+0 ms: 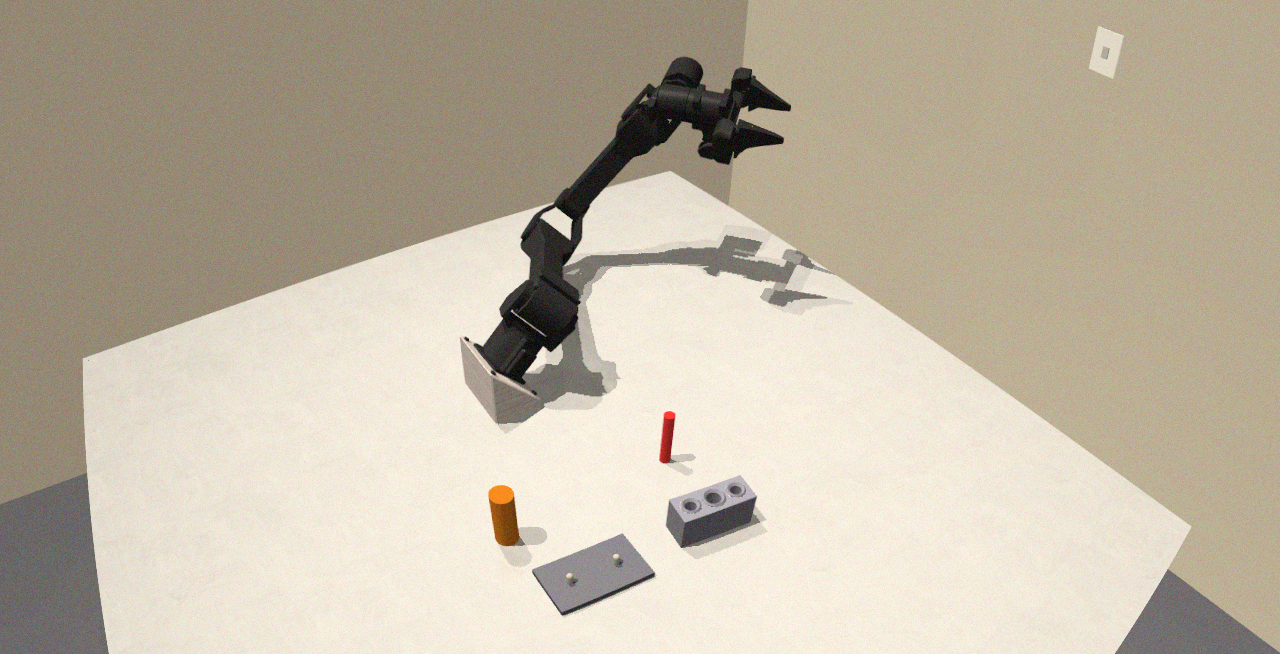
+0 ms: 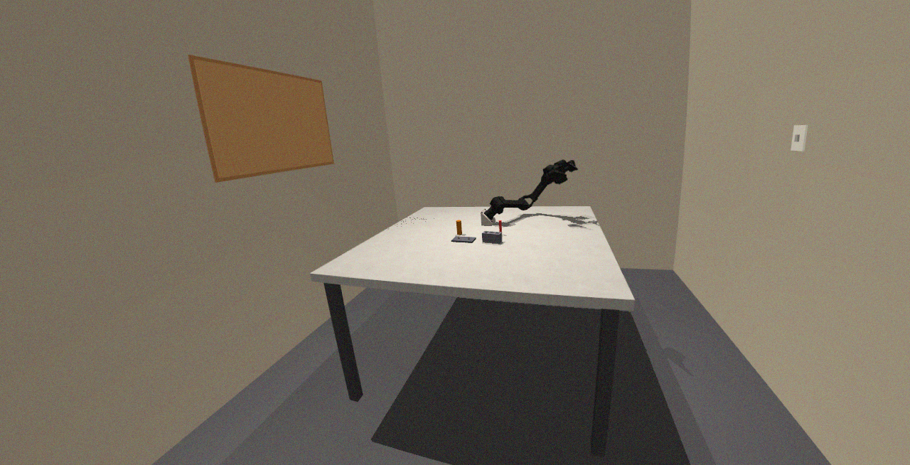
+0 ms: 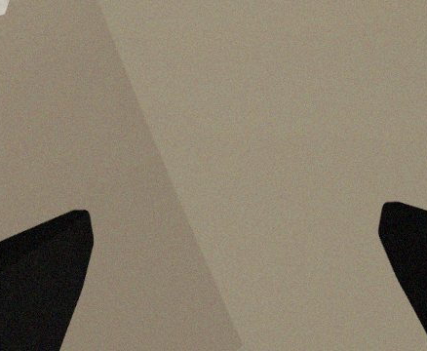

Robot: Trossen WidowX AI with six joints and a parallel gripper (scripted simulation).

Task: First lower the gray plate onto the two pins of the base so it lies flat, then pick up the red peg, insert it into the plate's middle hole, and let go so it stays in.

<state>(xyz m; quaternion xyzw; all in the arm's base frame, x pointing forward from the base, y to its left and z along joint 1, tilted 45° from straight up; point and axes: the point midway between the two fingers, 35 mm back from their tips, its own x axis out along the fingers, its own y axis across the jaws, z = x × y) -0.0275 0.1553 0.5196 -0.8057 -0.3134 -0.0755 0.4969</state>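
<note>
Now: the gray plate 340 mm ahead of my gripper tip, 410 mm to the right of it and 270 mm below it. From my gripper tip the other things lie so: orange cylinder 230 mm ahead, 620 mm to the right, 270 mm below; red peg 220 mm ahead, 390 mm to the right, 270 mm below; base 330 mm ahead, 570 mm to the right, 300 mm below.
</note>
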